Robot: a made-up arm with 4 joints.
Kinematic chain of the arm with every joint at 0, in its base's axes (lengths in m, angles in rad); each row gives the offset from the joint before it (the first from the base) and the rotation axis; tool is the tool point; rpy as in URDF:
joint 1: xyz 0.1 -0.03 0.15 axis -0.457 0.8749 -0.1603
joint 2: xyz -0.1 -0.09 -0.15 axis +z
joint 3: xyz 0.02 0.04 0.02 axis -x
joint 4: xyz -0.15 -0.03 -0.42 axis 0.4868 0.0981 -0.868
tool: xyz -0.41 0.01 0.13 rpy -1.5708 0 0
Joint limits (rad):
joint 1: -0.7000..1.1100
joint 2: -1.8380..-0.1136
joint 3: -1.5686..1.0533
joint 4: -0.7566..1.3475
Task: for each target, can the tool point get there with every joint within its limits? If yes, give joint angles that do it. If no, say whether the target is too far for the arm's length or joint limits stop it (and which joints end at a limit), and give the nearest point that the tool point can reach.
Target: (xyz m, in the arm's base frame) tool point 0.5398 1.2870 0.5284
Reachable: no: too far | nearest point 0.2905 0.4964 0.1988 | short by 0.892 m
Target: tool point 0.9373 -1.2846 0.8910
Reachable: no: too far | nearest point 0.2914 0.1109 0.3257 | short by 1.638 m
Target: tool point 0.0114 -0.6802 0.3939
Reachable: no: joint limits stop it (at a limit: joint 2, joint 3, joint 4) | nearest point -0.4990 -0.3120 0.4191 | short by 0.630 m
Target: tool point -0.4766 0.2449 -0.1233
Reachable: yes | joints 0.3548 -0.5299 -0.2452 0.1820
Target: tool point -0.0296 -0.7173 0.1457
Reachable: no: joint limits stop it (at a limit: joint 2, joint 3, joint 4) | nearest point -0.5010 -0.3888 0.0056 | short by 0.591 m
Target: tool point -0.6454 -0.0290 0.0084
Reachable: yes | joints 0.4527 -0.2514 0.0890 -0.1045
